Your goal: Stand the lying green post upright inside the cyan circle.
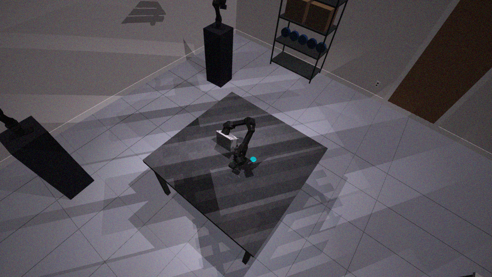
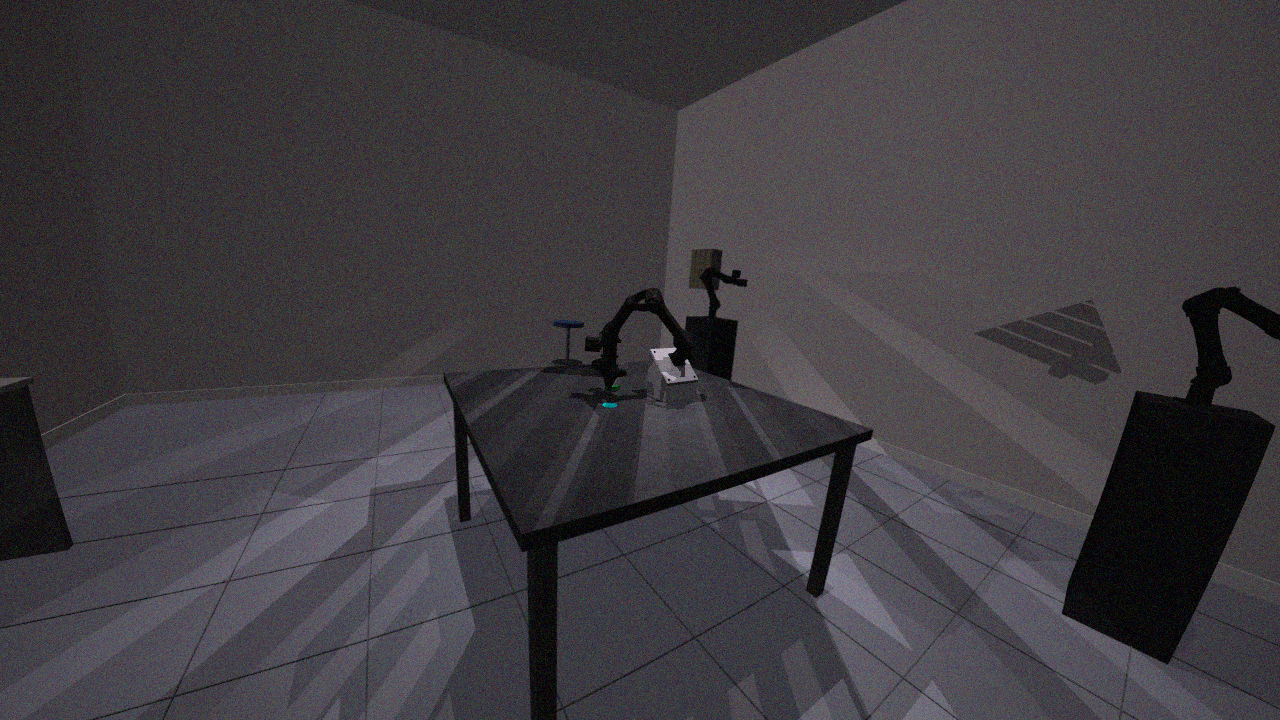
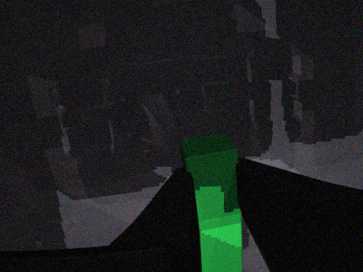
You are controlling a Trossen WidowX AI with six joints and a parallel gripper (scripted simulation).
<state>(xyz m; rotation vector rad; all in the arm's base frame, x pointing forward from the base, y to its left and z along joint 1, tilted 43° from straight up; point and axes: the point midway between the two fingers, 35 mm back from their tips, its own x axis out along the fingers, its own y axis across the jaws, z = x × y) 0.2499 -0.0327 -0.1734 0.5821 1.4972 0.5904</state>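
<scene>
Now: gripper tip 160 mm to the right of the cyan circle, 90 mm short of it and 10 mm above it. The rest, counted from my gripper tip: green post (20 mm behind).
</scene>
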